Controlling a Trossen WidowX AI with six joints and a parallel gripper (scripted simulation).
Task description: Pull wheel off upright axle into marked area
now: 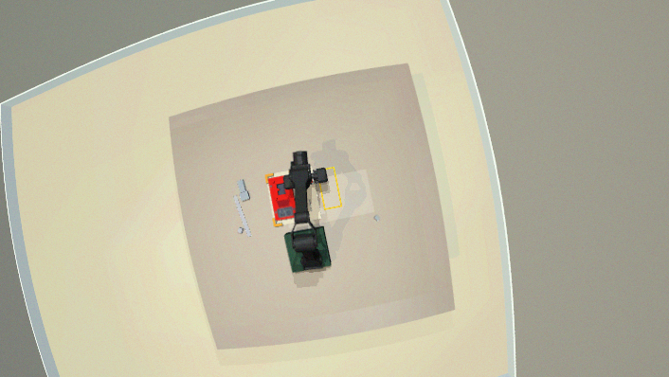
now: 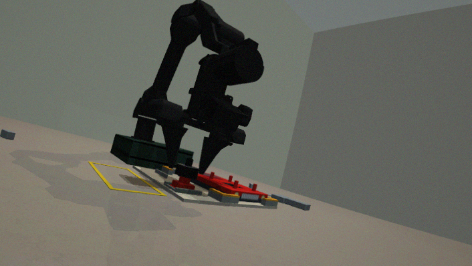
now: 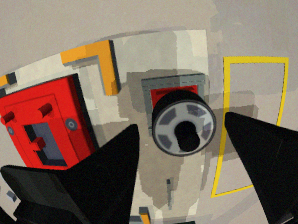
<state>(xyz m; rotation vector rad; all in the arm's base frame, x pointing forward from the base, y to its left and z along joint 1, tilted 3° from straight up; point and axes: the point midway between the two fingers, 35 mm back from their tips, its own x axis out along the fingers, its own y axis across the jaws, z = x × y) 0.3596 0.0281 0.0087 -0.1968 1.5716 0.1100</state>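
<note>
Now: gripper tip right at the dark ribbed disc.
</note>
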